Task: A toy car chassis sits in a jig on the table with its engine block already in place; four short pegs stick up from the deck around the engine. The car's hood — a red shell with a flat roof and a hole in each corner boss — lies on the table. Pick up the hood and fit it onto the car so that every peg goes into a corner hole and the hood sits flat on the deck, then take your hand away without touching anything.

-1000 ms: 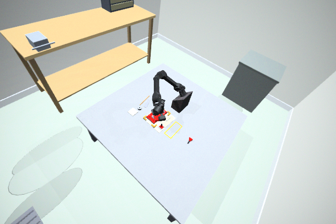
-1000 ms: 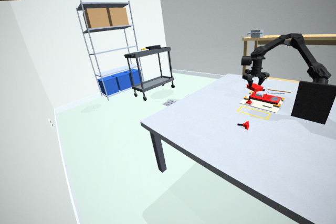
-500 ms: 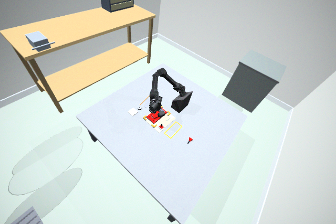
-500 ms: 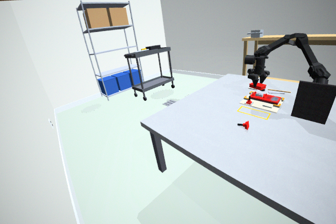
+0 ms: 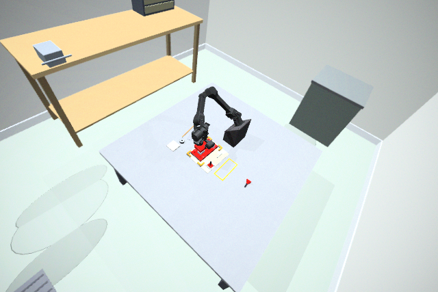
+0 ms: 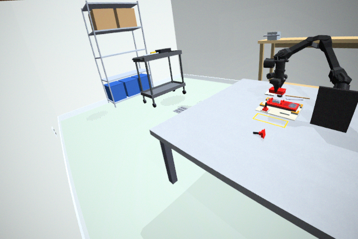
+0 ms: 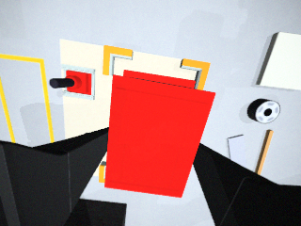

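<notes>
The grey engine block is 9 cm below my gripper tip. Round my gripper tip: wheel 2 cm ahead, 19 cm to the right, 10 cm below; then red hood right at my gripper tip; then grey holder 3 cm ahead, 13 cm to the left, 8 cm below.
</notes>
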